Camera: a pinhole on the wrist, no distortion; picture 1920 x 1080 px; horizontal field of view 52.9 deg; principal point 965.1 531.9 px. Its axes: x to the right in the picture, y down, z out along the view. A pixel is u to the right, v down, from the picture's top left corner.
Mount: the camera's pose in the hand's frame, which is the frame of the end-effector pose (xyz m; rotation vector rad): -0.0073 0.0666 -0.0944 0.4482 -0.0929 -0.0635
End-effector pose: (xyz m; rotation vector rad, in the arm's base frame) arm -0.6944 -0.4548 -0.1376 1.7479 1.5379 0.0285
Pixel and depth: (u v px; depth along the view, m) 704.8 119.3 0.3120
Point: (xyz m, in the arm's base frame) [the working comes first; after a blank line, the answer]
In the camera's frame: -0.0421 -0.0667 0.3120

-0.7433 -0.6135 -0.2731
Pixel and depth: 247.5 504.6 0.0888
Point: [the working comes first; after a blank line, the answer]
In the camera's frame: -0.0330 -0.0013 0.0888

-0.6914 -0.4856 -0.0857
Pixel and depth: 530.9 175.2 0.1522
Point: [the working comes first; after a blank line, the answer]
In the camera's frame: -0.0342 -0.0281 0.1522

-0.7138 -0.5196 -0.1412
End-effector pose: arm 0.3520 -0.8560 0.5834 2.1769 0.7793 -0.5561
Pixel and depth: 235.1 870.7 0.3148
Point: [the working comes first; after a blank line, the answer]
In the camera's frame: -0.1191 0.0553 0.3148

0.2045 -1.0618 0.5441
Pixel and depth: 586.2 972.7 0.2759
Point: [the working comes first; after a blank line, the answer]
In the camera's frame: -0.0542 0.0630 0.2759

0.2703 -1.0269 0.5290
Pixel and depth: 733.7 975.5 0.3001
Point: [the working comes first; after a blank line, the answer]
In the camera's frame: -0.0360 0.0690 0.3001

0.2737 -1.0374 0.5002
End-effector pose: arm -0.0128 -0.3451 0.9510 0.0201 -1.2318 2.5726
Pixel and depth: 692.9 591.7 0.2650
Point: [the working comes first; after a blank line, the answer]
In the camera's frame: -0.0374 0.0082 0.2650

0.0495 -0.4515 1.0607
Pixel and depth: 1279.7 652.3 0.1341
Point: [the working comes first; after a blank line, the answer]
In the camera's frame: 0.0219 0.0084 0.1341

-0.0210 -0.3775 0.9597
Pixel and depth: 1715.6 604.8 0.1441
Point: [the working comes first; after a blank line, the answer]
In the camera's frame: 0.0560 0.0054 0.1441

-0.0510 -0.3713 0.9781
